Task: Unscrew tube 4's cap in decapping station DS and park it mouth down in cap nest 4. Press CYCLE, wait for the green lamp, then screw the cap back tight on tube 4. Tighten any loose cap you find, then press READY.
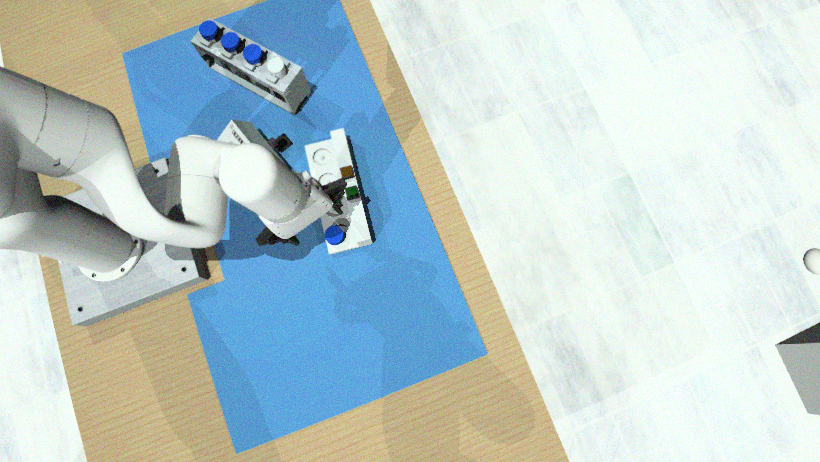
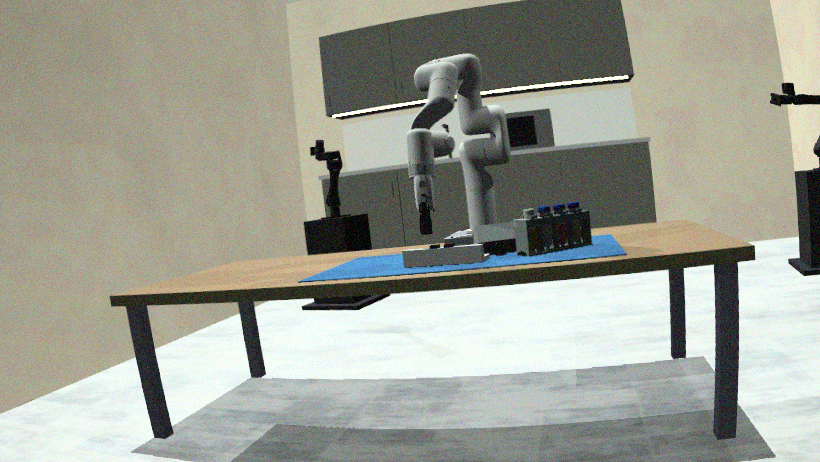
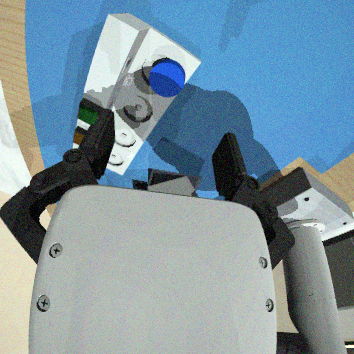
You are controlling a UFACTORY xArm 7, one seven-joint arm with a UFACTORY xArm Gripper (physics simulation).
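My gripper is open and empty, above the white nest block. A blue cap sits at the block's end nest; the other nests I can see are empty. The block carries a green square and an amber square; whether either is lit I cannot tell. A grey station box with a black holder is partly hidden by the arm. Whether a tube stands in it I cannot tell.
A grey rack holds several tubes: three with blue caps and an end one with a whitish top. The rack stands on the blue mat, beyond the station box. The arm's metal base plate adjoins the mat.
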